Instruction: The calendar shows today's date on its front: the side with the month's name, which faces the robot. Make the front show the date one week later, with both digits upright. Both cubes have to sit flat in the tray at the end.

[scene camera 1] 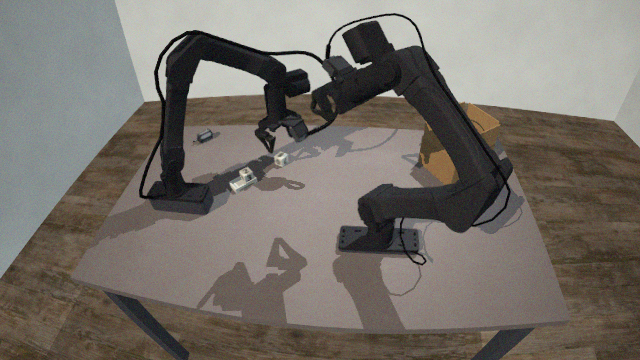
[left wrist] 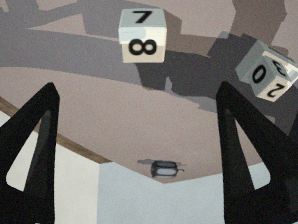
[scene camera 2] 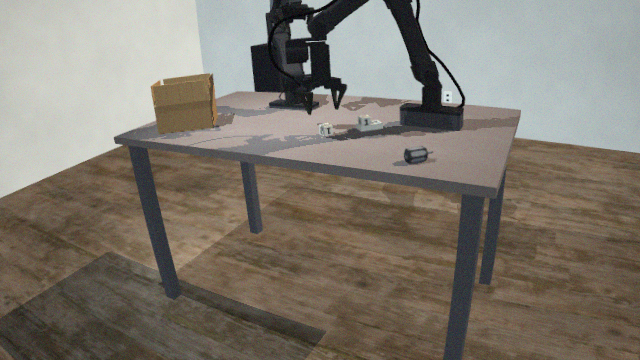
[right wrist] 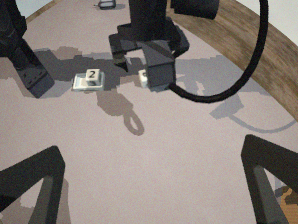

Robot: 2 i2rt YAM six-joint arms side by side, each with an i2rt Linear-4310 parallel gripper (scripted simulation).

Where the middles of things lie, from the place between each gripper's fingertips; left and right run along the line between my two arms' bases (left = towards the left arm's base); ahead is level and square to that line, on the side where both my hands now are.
The cardboard box [scene camera 2: 186, 106] lies 12 cm ahead of my left hand [scene camera 1: 281, 144], 54 cm to the right of it and 1 cm below it.
The cardboard box is 35 cm to the right of my right hand [scene camera 1: 328, 101], 26 cm ahead of it and 25 cm below it.
